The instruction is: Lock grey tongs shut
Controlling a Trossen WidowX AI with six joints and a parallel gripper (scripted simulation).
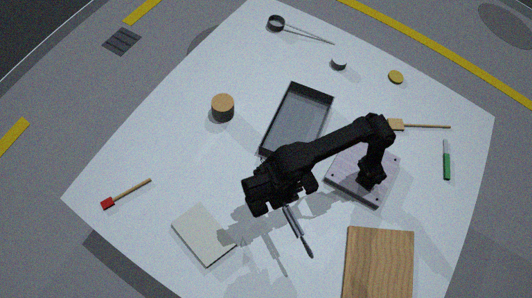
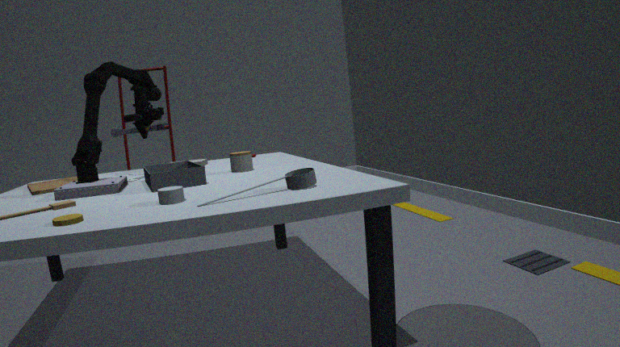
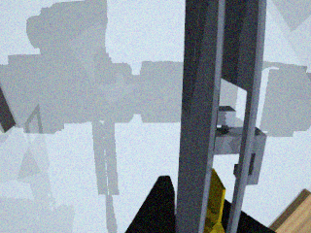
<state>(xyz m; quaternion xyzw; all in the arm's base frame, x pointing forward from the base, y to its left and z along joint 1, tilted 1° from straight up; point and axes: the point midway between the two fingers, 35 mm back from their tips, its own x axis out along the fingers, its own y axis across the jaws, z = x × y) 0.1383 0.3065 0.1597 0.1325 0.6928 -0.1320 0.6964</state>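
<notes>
Now: the yellow slider 4 cm above my gripper tip, 2 cm ahead of it and 1 cm to the right of it. From my gripper tip the other things lie so: pale slab: 19 cm to the left, 14 cm below, 12 cm ahead; then wooden board: 39 cm behind, 15 cm below, 6 cm to the right; then roasting tin: 31 cm to the right, 17 cm ahead, 13 cm below.
</notes>
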